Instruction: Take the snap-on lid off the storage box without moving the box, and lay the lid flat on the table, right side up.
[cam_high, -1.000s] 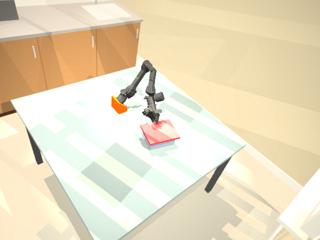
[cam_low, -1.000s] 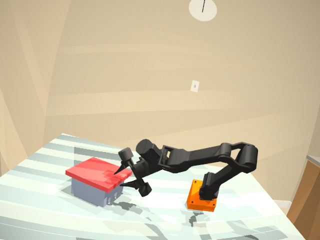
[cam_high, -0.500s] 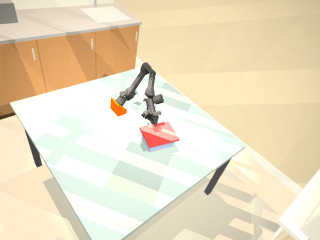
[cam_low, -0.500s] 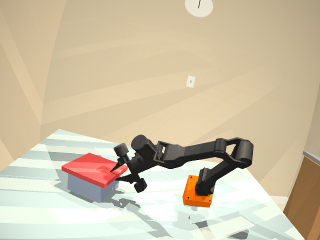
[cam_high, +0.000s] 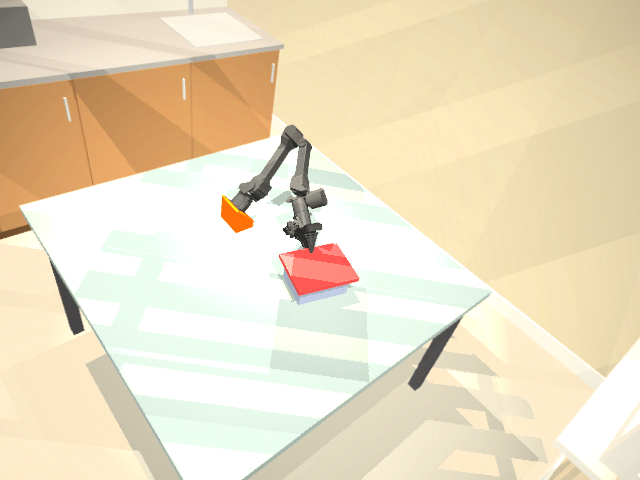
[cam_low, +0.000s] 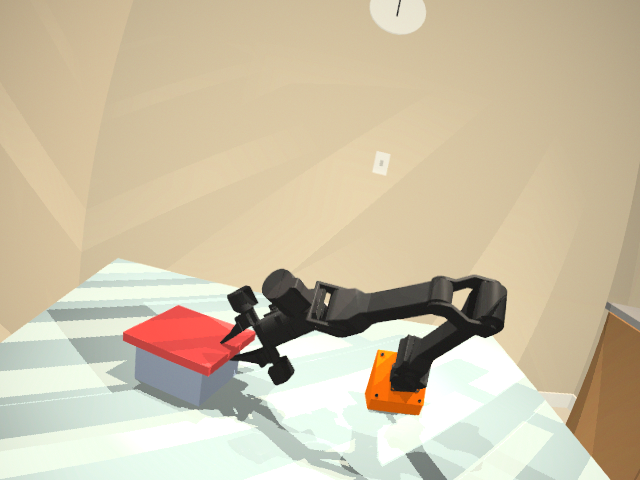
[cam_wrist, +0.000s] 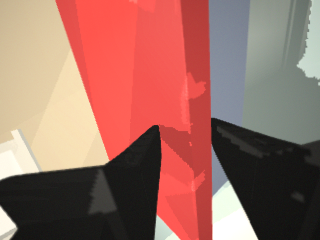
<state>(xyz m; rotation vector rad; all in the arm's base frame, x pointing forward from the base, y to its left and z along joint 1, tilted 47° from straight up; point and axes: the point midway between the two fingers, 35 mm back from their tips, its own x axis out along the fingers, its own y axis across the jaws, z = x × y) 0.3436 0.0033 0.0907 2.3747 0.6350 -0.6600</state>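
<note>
Right now my gripper tip is 70 mm short of the red lid, 20 mm to the left of it and 10 mm below it. Round my gripper tip: storage box: 70 mm ahead, 20 mm to the right, 40 mm below.
</note>
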